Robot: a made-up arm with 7 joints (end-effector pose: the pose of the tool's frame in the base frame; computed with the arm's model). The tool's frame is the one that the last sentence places. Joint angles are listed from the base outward.
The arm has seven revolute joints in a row. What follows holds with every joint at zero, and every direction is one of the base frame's. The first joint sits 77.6 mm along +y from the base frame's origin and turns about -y. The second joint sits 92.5 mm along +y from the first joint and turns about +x. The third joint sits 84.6 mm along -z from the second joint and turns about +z. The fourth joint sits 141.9 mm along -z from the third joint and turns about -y. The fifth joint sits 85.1 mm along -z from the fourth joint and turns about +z. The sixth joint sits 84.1 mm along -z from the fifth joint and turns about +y. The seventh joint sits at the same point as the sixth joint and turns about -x. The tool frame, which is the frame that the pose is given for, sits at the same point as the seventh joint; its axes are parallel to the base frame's.
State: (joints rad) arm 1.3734 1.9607 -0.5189 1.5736 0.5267 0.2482 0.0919
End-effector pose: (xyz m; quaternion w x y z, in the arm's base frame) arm 0.0207 0.4111 0.1457 0.4264 0.6178 -0.6534 -0.0977
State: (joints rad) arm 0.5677 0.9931 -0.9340 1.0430 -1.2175 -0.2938 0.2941
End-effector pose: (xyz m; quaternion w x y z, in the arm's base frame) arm 0.2178 0.3671 -0.1798 0.3220 0.3358 -0.0725 -0.8822
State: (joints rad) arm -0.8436 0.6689 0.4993 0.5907 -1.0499 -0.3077 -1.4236
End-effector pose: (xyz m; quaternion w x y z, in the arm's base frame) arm -0.1392 0.4331 -0.2346 0.4492 0.7096 -0.2681 -0.4721
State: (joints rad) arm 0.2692 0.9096 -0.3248 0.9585 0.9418 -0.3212 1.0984
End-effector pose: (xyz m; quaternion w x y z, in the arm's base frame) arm 0.1886 0.3985 -0.1904 0.6723 -0.2611 -0.6267 -0.2951
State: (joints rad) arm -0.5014 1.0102 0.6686 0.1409 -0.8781 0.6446 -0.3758
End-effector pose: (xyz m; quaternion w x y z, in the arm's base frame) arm -0.0783 0.5116 -0.1817 0.5946 0.6526 0.4404 -0.1631
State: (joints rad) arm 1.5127 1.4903 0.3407 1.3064 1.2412 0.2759 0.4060
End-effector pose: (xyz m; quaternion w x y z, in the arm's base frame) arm -0.0236 0.4443 0.1556 0.0413 0.0743 -0.9959 -0.0302
